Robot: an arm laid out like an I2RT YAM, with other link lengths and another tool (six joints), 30 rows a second.
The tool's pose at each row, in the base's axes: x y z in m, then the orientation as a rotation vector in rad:
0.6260 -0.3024 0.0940 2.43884 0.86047 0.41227
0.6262 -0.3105 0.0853 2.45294 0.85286 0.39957
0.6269 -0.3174 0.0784 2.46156 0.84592 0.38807
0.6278 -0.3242 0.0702 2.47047 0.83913 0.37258
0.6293 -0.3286 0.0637 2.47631 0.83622 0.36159
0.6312 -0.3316 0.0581 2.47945 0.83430 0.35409
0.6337 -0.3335 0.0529 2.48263 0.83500 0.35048
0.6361 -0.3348 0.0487 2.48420 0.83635 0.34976
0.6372 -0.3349 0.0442 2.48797 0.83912 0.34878
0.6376 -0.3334 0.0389 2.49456 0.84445 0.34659
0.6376 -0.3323 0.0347 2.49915 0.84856 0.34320
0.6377 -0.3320 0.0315 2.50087 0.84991 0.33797
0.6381 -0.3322 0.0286 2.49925 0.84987 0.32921
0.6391 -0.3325 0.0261 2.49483 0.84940 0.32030
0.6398 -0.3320 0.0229 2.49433 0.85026 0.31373
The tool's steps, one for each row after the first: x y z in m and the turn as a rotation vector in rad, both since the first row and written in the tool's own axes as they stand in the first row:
-0.0061 0.0006 0.0102 0.01136 -0.00912 0.00703
-0.0108 0.0017 0.0187 0.01799 -0.01791 0.01196
-0.0154 0.0020 0.0283 0.02549 -0.02937 0.01608
-0.0179 0.0020 0.0359 0.03111 -0.03700 0.01765
-0.0190 0.0018 0.0425 0.03424 -0.04230 0.01839
-0.0189 0.0014 0.0485 0.03781 -0.04415 0.01833
-0.0184 0.0011 0.0535 0.03978 -0.04404 0.01789
-0.0181 -0.0008 0.0577 0.04425 -0.04338 0.01729
-0.0175 -0.0046 0.0617 0.05230 -0.04242 0.01584
-0.0172 -0.0077 0.0647 0.05830 -0.04293 0.01422
-0.0173 -0.0096 0.0673 0.06102 -0.04592 0.01292
-0.0174 -0.0109 0.0699 0.06077 -0.05224 0.01058
-0.0171 -0.0117 0.0725 0.05791 -0.05923 0.00750
-0.0166 -0.0134 0.0753 0.05870 -0.06362 0.00545

